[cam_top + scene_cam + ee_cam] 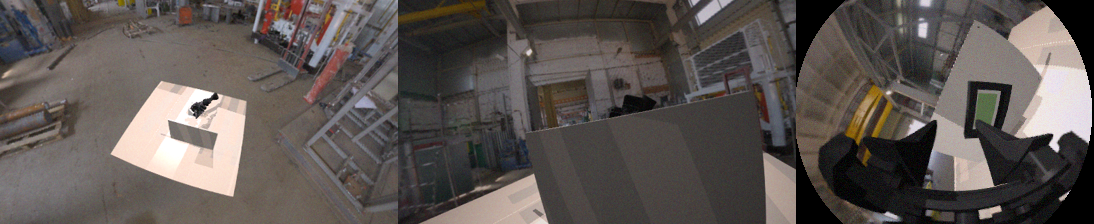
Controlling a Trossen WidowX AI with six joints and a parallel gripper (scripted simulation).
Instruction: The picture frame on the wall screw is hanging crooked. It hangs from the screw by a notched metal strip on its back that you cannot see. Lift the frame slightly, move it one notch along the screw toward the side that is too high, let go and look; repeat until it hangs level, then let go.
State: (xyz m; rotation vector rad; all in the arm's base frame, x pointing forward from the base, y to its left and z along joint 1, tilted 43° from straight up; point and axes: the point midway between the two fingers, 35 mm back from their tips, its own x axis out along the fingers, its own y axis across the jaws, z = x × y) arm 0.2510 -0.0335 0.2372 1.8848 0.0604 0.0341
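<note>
My gripper tip is 120 mm short of the picture frame, 10 mm to the left of it and 110 mm above it. The rest, counted from my gripper tip: wall panel (130 mm ahead, 120 mm below).
</note>
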